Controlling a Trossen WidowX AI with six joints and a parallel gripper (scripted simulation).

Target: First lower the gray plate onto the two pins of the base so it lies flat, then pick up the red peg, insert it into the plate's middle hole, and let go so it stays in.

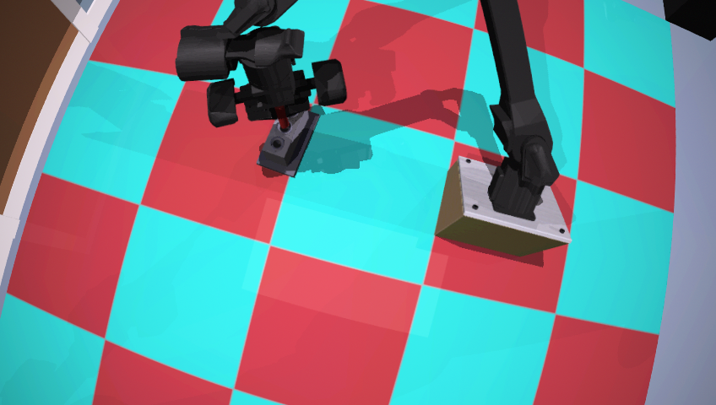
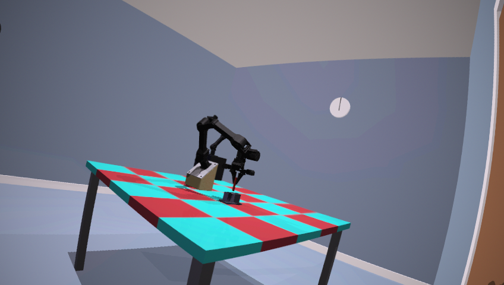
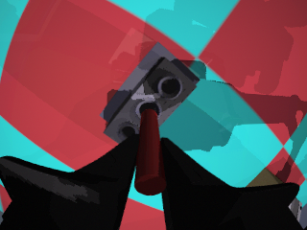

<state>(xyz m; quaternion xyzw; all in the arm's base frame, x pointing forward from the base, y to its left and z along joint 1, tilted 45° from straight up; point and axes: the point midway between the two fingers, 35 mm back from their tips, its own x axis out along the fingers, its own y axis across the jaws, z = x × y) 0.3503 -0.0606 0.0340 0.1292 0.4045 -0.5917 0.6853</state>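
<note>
My gripper tip is now 7 cm above the gray plate. The rest, counted from my gripper tip: dark base: 10 cm below; red peg: right at my gripper tip.
</note>
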